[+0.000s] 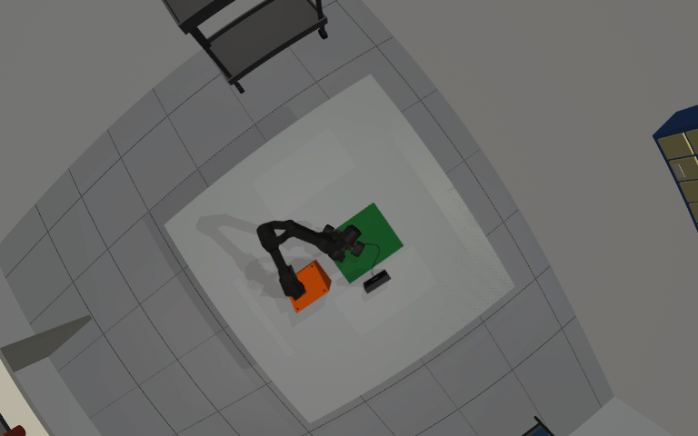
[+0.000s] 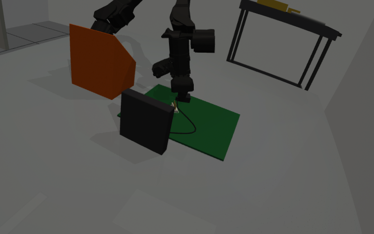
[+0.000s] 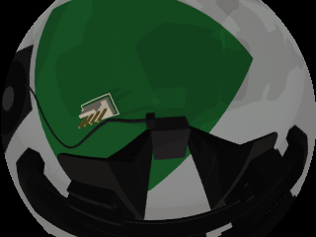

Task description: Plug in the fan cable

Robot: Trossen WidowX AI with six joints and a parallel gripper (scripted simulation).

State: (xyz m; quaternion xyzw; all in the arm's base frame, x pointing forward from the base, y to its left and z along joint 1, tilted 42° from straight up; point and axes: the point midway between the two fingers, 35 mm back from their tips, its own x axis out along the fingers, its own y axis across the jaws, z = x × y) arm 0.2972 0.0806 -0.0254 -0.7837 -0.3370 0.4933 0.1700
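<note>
My gripper tip is now 80 mm to the left of the green board, 30 mm short of it and 20 mm above it. Also, from my gripper tip: black plug (10 mm ahead); then black square fan (240 mm to the right, 50 mm above, 20 mm behind); then white four-pin header (70 mm to the right, 10 mm below).
</note>
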